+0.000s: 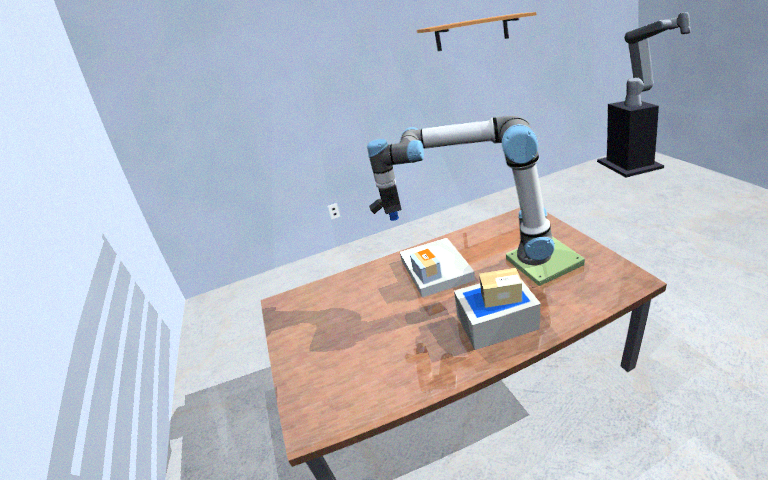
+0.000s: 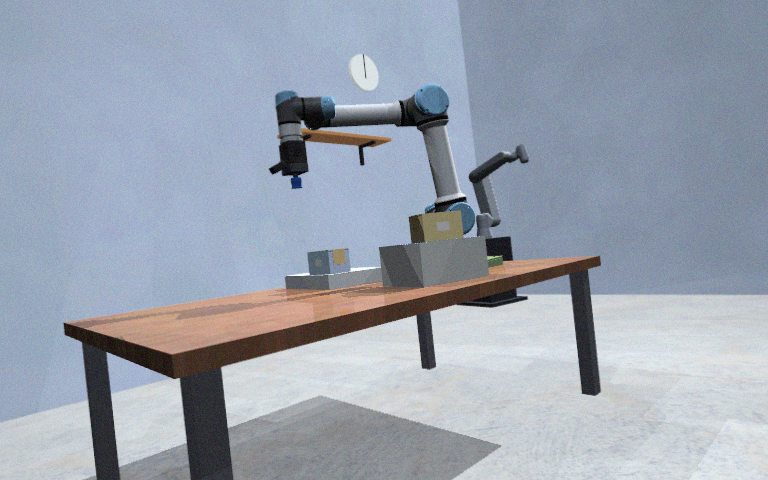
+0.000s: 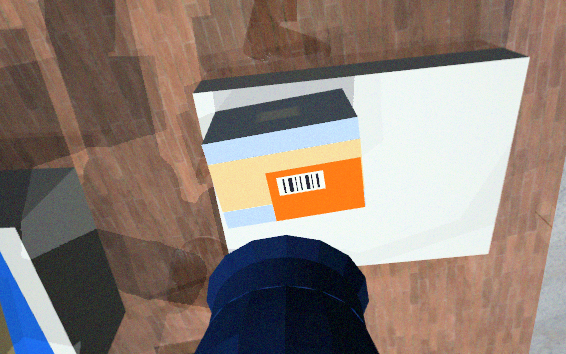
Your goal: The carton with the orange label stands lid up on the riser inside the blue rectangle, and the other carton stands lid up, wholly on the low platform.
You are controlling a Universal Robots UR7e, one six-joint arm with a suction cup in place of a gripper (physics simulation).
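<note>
The carton with the orange label [image 1: 427,268] [image 2: 327,263] [image 3: 245,189] is light blue with tan tape. It stands upright near one end of the low white platform [image 1: 456,267] [image 2: 308,281] [image 3: 430,150], its orange label on top. The other carton [image 1: 501,290] [image 2: 437,227] is tan, with a white label on its upper face. It stands on the riser [image 1: 501,327] [image 2: 441,263] [image 3: 37,300], over part of the blue rectangle [image 1: 474,305] [image 3: 15,311]. My suction cup [image 1: 394,216] [image 2: 296,183] [image 3: 287,280] is free, holds nothing and hangs high above the table, apart from both cartons.
The wooden table [image 1: 351,396] [image 2: 226,328] carries everything. The arm's base stands on a green plate [image 1: 557,268] [image 2: 495,260] behind the riser. A wall shelf [image 1: 478,22] [image 2: 351,138] is fixed at the back. A second arm stands on a black pedestal [image 1: 631,138] off the table.
</note>
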